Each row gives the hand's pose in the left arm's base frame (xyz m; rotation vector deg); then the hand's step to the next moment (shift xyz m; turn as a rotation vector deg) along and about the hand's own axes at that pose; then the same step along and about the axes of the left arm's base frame.
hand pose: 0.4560 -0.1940 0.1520 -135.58 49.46 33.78
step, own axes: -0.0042 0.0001 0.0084 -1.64 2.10 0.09
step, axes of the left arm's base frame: -0.0048 0.0070 -0.0040 -2.60 -0.57 0.14
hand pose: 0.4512 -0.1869 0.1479 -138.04 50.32 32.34
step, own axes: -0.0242 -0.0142 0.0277 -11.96 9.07 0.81
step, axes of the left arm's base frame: -0.0130 0.0370 -0.0043 -14.76 0.08 2.86
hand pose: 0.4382 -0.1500 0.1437 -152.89 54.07 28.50
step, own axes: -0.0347 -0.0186 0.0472 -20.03 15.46 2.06
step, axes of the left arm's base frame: -0.0241 0.0501 -0.0263 -25.05 0.18 4.13
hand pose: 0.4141 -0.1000 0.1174 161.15 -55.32 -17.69
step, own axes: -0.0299 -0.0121 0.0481 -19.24 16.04 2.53
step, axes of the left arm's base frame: -0.0276 0.0243 -0.0447 -24.89 -0.80 3.68
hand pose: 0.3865 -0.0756 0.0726 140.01 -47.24 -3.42
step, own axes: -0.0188 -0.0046 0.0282 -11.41 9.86 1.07
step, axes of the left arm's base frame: -0.0187 -0.0001 -0.0287 -14.86 -0.49 2.73
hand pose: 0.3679 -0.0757 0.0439 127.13 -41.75 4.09
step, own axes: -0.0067 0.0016 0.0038 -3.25 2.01 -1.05
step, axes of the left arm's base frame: -0.0071 -0.0003 -0.0034 -3.58 1.23 1.18
